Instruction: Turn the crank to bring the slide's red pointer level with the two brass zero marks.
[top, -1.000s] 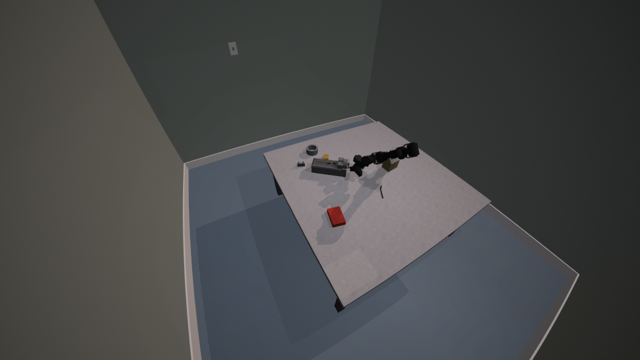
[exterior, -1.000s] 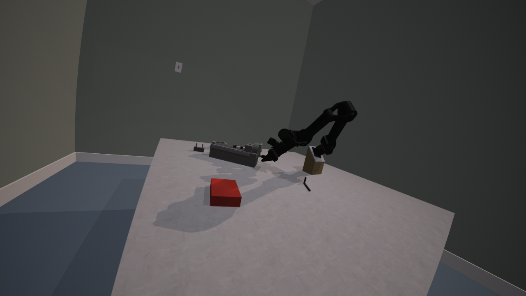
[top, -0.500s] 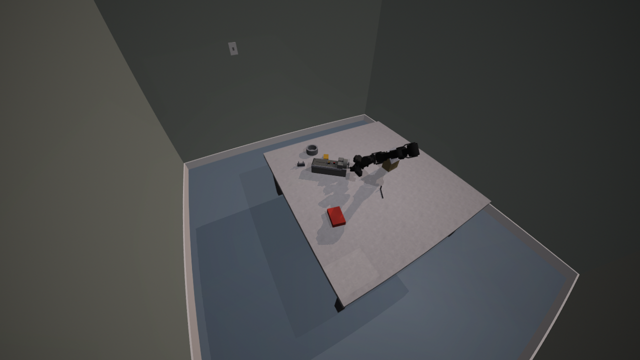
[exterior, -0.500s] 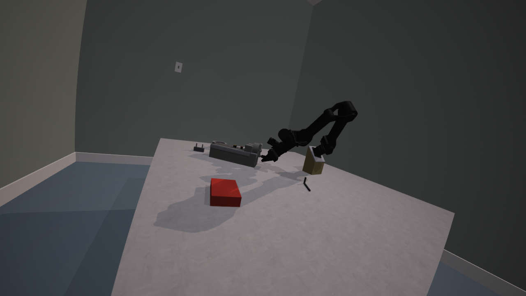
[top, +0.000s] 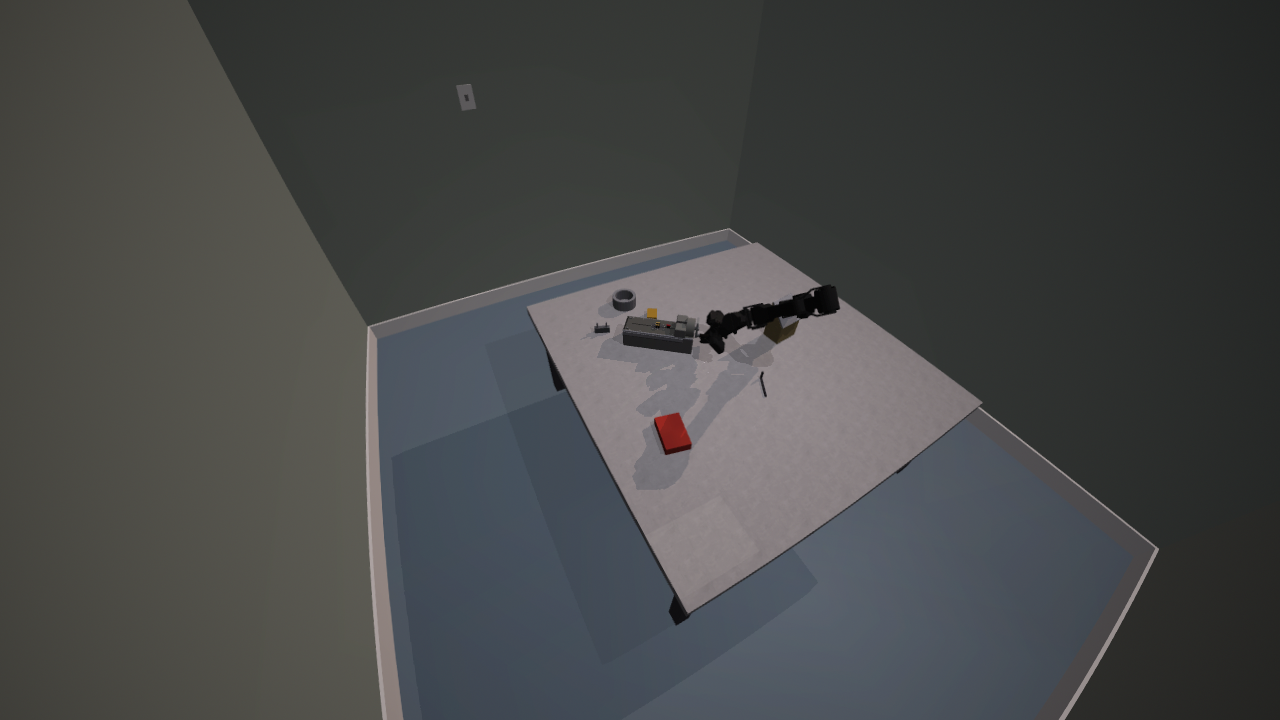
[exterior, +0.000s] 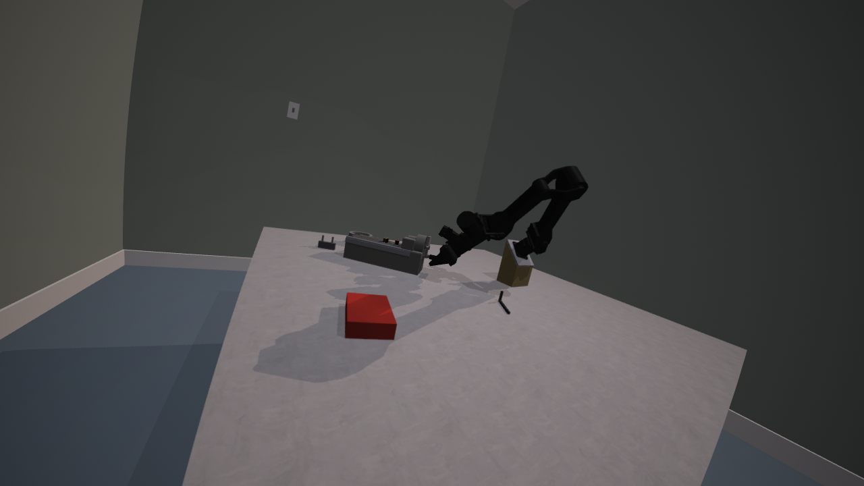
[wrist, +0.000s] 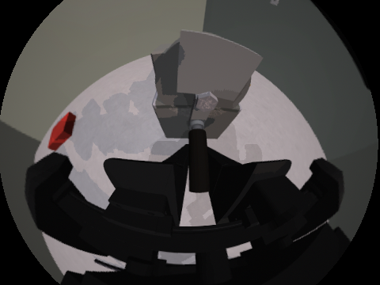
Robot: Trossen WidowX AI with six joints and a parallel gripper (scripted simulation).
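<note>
Right now my gripper tip is 10 cm short of the red pointer, 8 cm to the left of it and 5 cm below it. The rest, counted from my gripper tip: black crank handle: 2 cm above, 1 cm to the left, 1 cm behind; yellow block: 24 cm to the right, 8 cm ahead, 2 cm below; black bent key: 25 cm to the left, 10 cm behind, 2 cm below.
</note>
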